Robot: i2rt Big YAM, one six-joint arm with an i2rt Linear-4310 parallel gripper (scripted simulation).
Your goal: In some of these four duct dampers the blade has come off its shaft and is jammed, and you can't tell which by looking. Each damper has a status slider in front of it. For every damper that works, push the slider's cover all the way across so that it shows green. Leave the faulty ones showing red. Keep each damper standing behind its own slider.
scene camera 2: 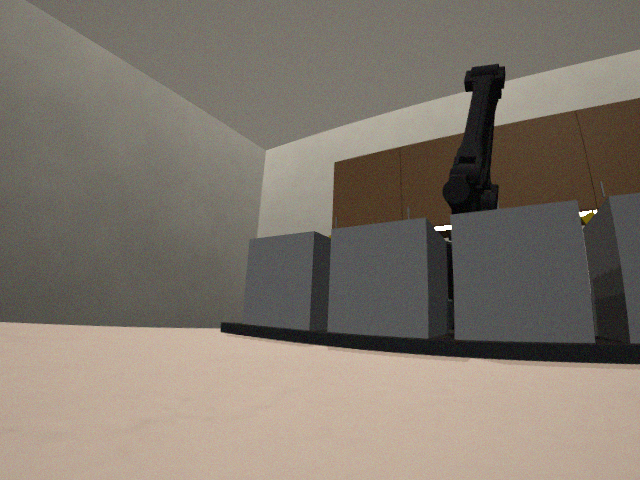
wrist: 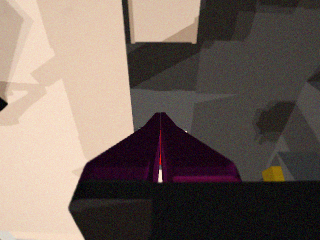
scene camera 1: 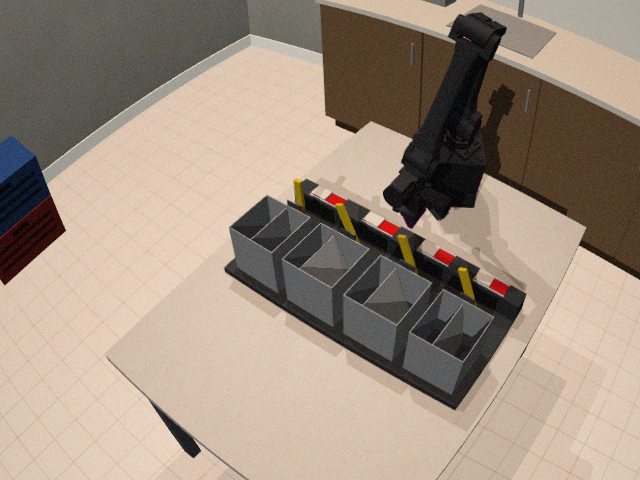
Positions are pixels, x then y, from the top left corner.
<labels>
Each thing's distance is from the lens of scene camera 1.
duct damper (scene camera 1: 400,294): 148 cm
duct damper (scene camera 1: 264,264): 153 cm
</labels>
